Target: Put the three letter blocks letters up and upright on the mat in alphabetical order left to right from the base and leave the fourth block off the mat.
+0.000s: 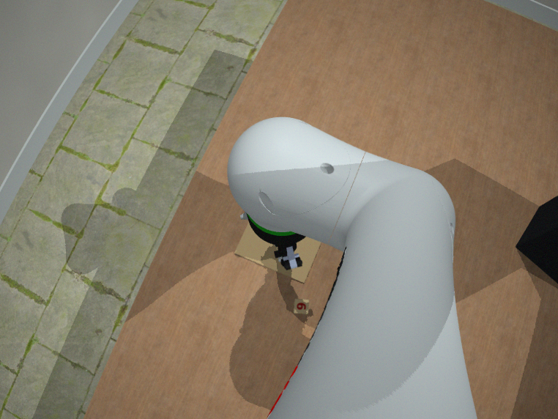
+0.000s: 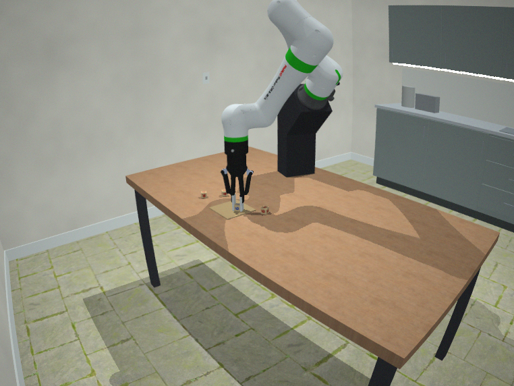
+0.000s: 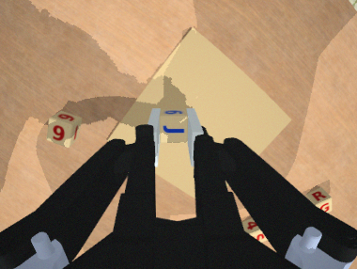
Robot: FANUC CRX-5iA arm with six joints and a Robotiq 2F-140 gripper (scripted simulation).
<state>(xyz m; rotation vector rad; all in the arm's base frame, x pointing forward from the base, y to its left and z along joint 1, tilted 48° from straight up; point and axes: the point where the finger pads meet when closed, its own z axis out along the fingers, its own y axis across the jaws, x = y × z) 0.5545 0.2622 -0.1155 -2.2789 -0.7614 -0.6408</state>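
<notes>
Now: the tan mat 1 cm ahead of my hand, 3 cm to the right of it and 4 cm below it. The rest, counted from my hand: red s block: 4 cm behind, 18 cm to the right, 2 cm below; then blue j block: 2 cm below; then red 9 block: 8 cm behind, 8 cm to the left, 2 cm below.
</notes>
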